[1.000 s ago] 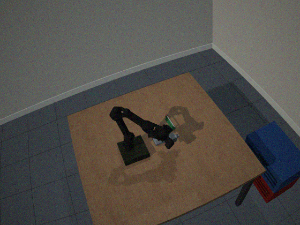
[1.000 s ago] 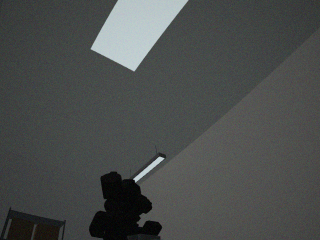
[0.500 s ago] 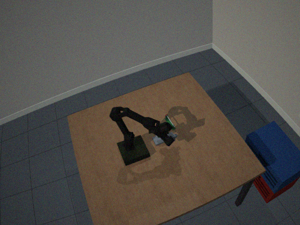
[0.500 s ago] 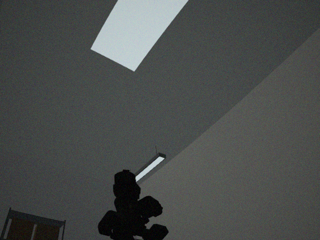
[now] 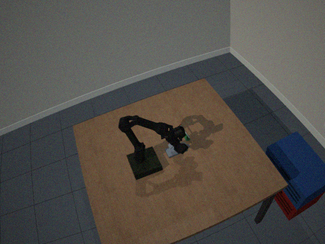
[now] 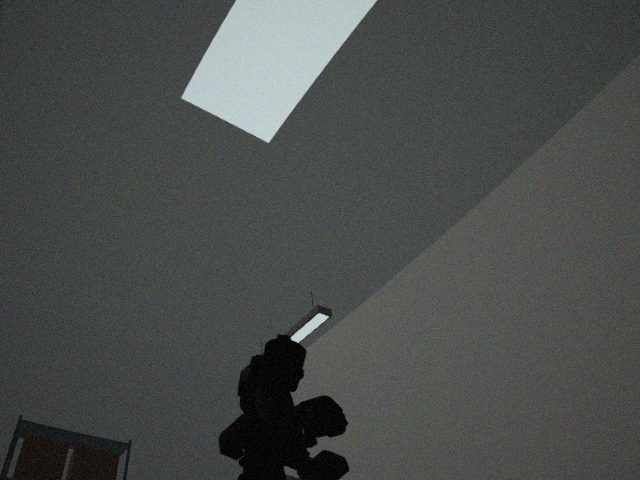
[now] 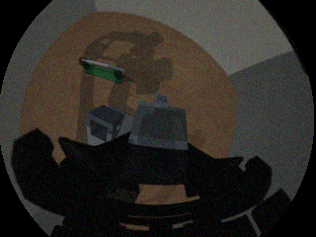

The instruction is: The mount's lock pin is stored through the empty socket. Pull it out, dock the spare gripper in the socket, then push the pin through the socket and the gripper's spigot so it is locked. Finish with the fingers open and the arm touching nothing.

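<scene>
Now: the green pin cradle 9 cm ahead of my gripper tip, 20 cm to the left of it and 8 cm below it. The rest, counted from my gripper tip: grey mount: 3 cm behind, 8 cm to the left, 5 cm below; then spare gripper: 1 cm ahead, 1 cm above.
</scene>
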